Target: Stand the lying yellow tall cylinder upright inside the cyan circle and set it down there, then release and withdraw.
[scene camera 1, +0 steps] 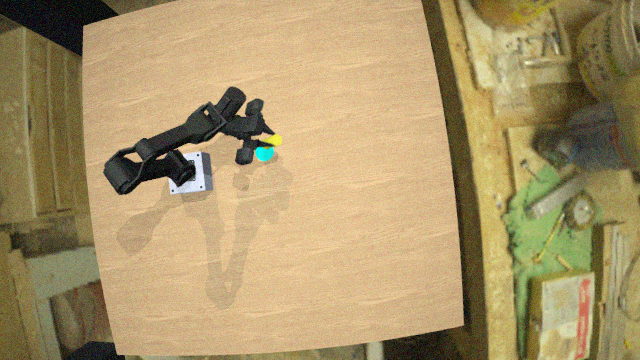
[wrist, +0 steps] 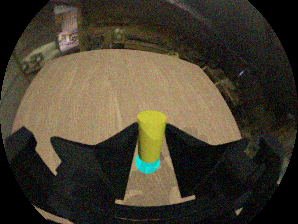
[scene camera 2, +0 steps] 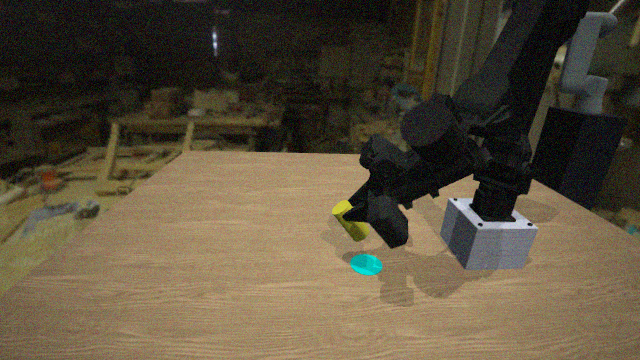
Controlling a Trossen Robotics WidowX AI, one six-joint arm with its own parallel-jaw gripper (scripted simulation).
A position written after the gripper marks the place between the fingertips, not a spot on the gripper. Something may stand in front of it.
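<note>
A yellow cylinder point(wrist: 151, 124) is carried by the gripper point(scene camera 2: 345, 211). Scene camera 1 also shows the gripper point(scene camera 1: 274, 140), and so does the wrist view, where the gripper point(wrist: 151, 126) is visible too.
</note>
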